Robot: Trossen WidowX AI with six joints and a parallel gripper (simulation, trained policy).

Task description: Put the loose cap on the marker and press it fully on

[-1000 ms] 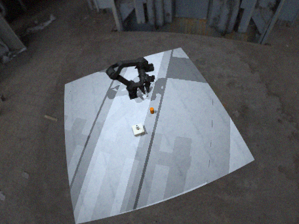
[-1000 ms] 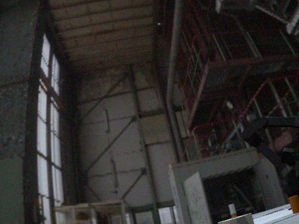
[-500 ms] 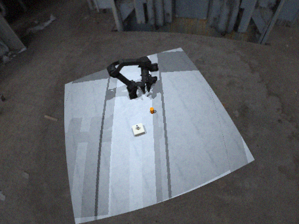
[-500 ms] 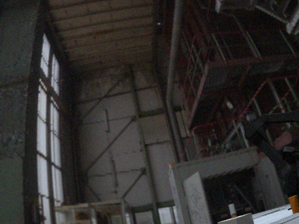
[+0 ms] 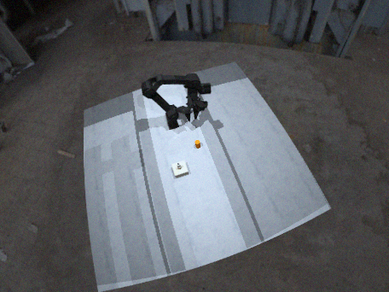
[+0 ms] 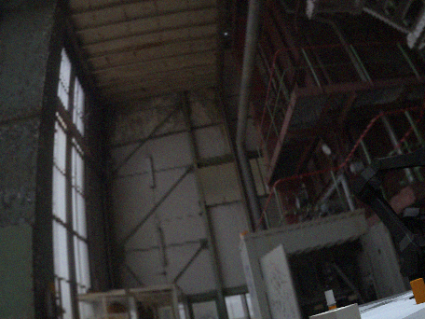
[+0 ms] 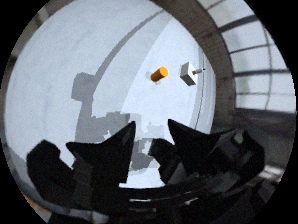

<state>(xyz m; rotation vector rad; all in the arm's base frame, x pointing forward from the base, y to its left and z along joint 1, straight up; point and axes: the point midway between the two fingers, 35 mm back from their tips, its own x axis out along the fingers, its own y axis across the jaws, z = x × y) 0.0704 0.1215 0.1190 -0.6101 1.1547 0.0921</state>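
The orange cap is 13 cm ahead of my gripper tip, 6 cm below it and 2 cm to the right of it. From my gripper tip the other things lie so: white holder block 24 cm ahead, 16 cm to the right, 7 cm below.
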